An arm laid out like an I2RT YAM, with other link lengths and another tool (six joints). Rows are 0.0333 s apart.
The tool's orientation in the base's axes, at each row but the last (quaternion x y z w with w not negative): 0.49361 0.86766 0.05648 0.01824; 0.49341 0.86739 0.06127 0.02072; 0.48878 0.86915 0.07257 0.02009; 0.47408 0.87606 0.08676 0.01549; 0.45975 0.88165 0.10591 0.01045
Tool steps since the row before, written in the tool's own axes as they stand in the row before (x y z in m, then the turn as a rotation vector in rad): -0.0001 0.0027 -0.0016 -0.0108 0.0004 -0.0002; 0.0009 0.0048 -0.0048 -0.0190 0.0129 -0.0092; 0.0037 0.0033 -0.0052 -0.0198 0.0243 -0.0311; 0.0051 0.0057 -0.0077 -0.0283 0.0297 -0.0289; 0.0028 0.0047 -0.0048 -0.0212 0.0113 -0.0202
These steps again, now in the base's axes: 0.0022 0.0012 0.0019 0.0059 -0.0091 0.0000; 0.0032 0.0028 0.0054 0.0199 -0.0106 0.0103; 0.0003 0.0043 0.0058 0.0276 -0.0078 0.0336; 0.0011 0.0062 0.0088 0.0370 -0.0116 0.0318; 0.0016 0.0040 0.0058 0.0190 -0.0145 0.0203
